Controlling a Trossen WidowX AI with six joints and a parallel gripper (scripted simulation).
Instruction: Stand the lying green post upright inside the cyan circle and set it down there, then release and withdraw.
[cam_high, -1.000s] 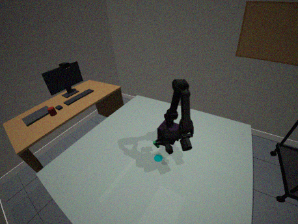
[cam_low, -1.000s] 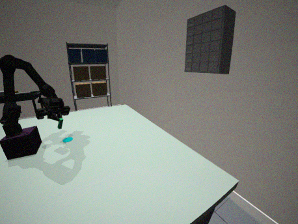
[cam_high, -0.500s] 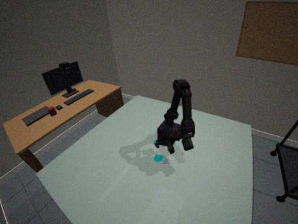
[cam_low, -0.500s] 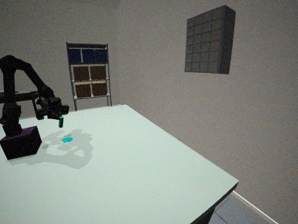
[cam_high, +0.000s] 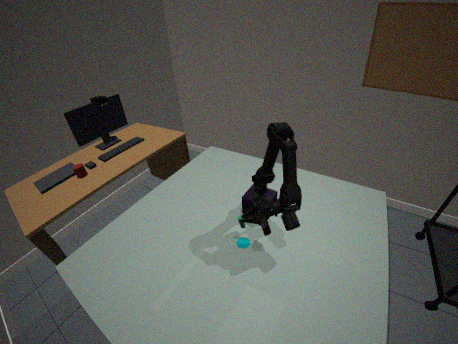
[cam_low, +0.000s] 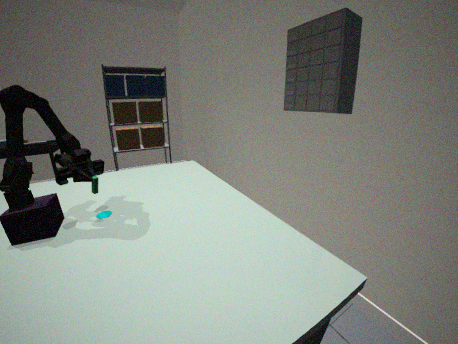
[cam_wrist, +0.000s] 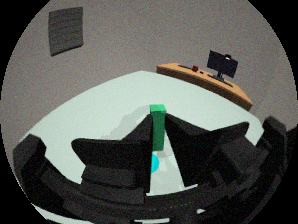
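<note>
My gripper tip is 150 mm above the cyan circle and 10 mm to the right of it. The rest, counted from my gripper tip: green post (20 mm below).
</note>
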